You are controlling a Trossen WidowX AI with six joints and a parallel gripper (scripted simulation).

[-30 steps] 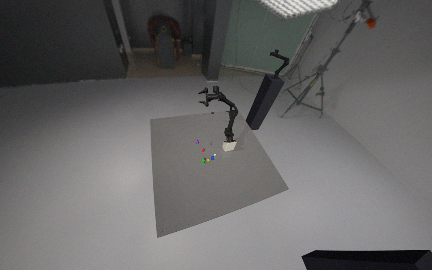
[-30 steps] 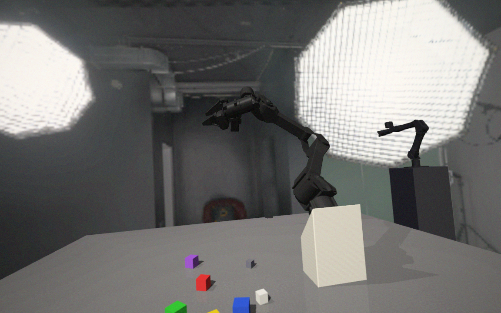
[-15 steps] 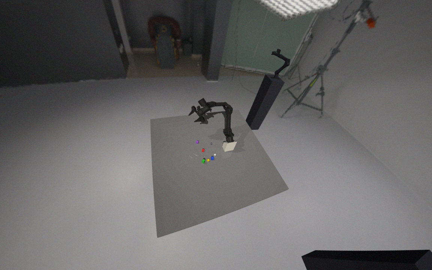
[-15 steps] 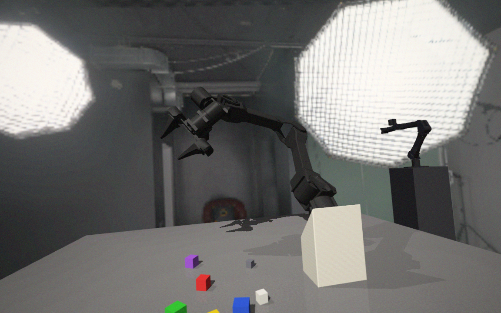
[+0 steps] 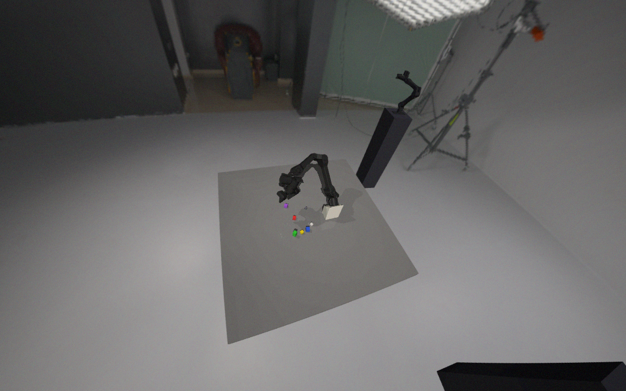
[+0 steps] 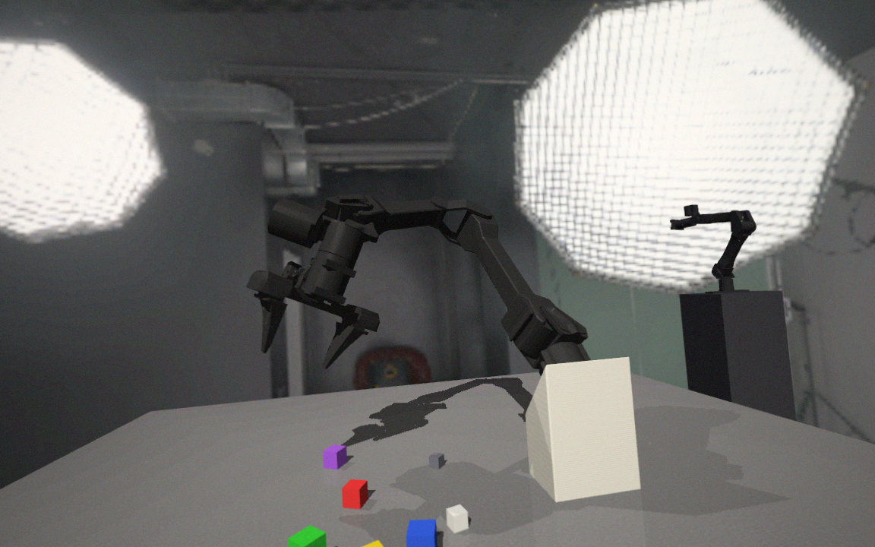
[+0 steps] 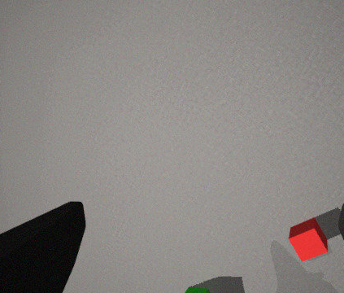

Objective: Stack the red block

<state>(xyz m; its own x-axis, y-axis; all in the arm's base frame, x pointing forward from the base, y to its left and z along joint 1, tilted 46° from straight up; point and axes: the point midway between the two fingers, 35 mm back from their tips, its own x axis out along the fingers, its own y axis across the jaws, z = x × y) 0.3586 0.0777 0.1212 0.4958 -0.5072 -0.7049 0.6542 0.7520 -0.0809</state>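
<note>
My gripper tip is 80 mm past the red block, 40 mm to the right of it and 170 mm above it. The rest, counted from my gripper tip: grey block (190 mm behind, 40 mm to the right, 170 mm below); then purple block (30 mm behind, 80 mm to the right, 170 mm below); then yellow block (120 mm behind, 170 mm to the left, 170 mm below).
</note>
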